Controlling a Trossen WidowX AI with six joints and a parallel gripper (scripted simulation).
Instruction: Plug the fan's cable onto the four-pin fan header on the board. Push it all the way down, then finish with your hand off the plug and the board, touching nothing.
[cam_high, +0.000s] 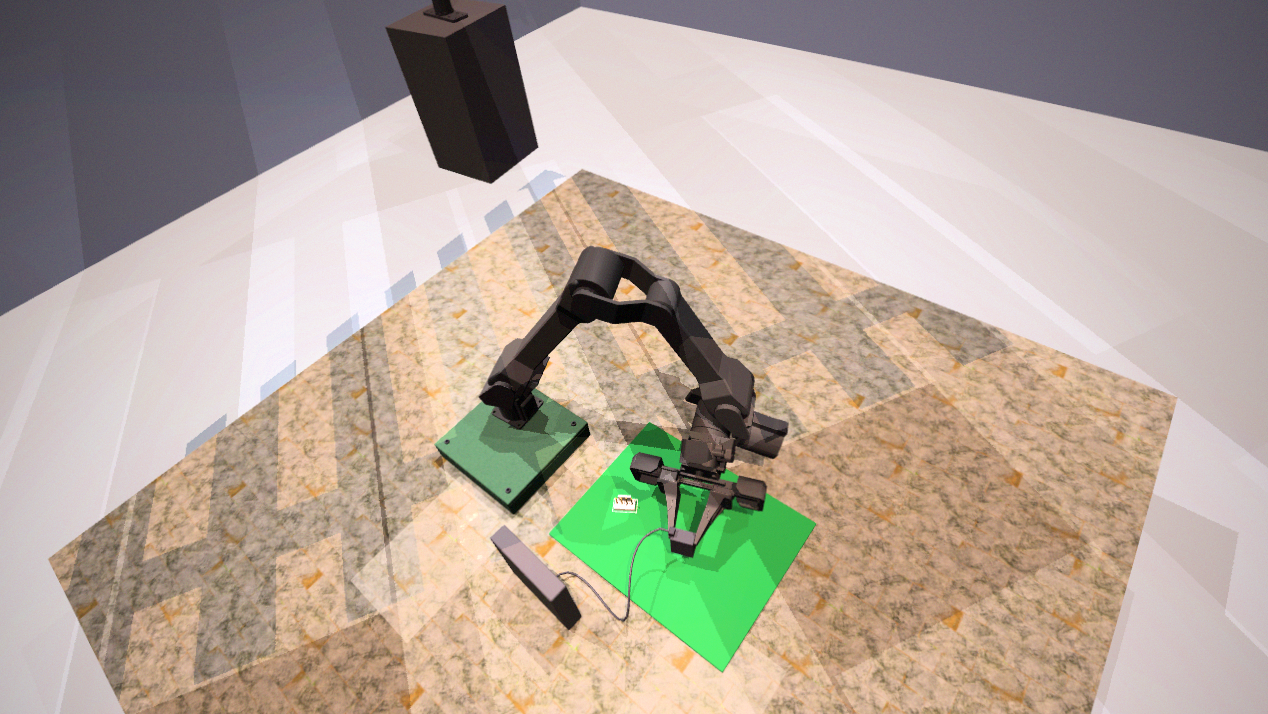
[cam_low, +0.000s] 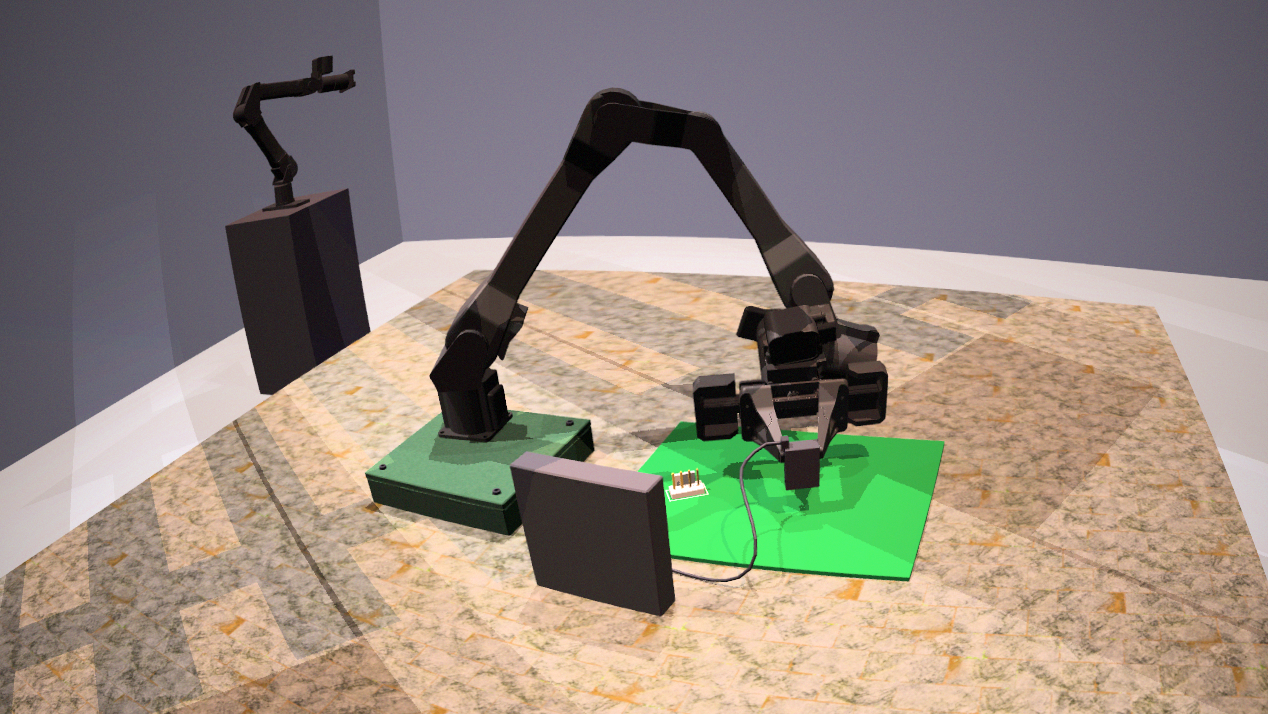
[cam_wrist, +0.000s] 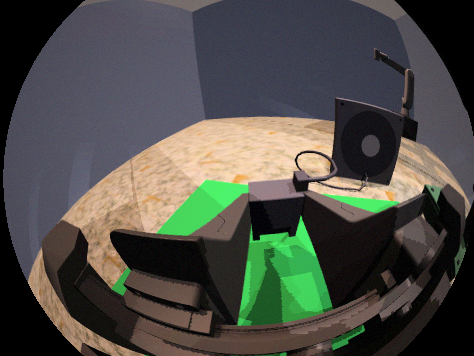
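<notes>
Now: gripper tip 30 mm past the green board, 40 mm to the right of it and 80 mm above it. Round my gripper tip: dark fan 140 mm behind, 130 mm to the right; dark fan plug 10 mm below; four-pin fan header 120 mm behind, 30 mm to the left, 60 mm below.
</notes>
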